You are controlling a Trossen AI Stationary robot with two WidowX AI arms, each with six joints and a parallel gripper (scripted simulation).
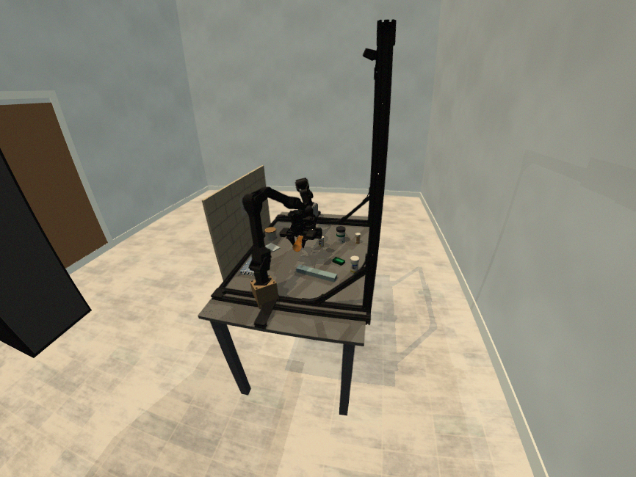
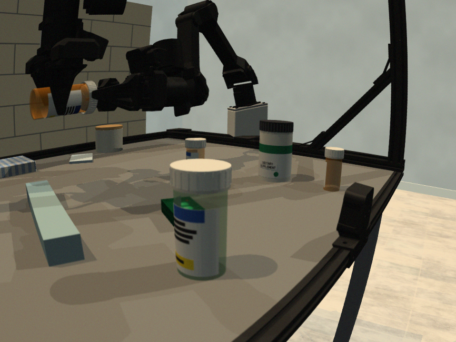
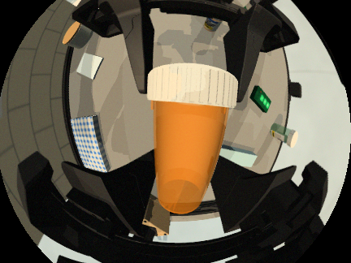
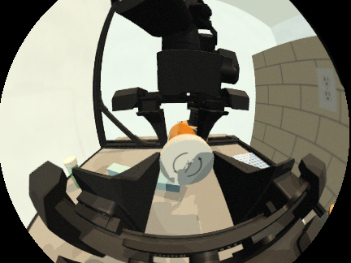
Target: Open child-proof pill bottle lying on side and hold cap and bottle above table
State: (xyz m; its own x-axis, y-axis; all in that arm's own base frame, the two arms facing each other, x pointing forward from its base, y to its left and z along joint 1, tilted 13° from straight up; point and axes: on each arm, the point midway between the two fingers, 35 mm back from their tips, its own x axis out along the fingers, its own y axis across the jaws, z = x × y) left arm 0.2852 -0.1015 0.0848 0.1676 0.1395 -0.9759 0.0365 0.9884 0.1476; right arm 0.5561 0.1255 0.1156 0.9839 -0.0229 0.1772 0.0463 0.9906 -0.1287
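My right gripper is now 3 cm to the right of the white ribbed cap. The rest, counted from my right hand: brick wall panel (38 cm ahead, 8 cm above, 6 cm to the right); then cork-lidded jar (29 cm ahead, 20 cm to the right, 12 cm below); then pale blue block (16 cm to the left, 14 cm below, 10 cm behind).
Now: the white ribbed cap 60 mm to the right of my left hand and 10 mm below it. Also, from my left hand: brick wall panel (370 mm ahead, 140 mm to the right, 70 mm above); cork-lidded jar (280 mm ahead, 290 mm to the right, 120 mm below); pale blue block (110 mm behind, 70 mm to the left, 140 mm below).
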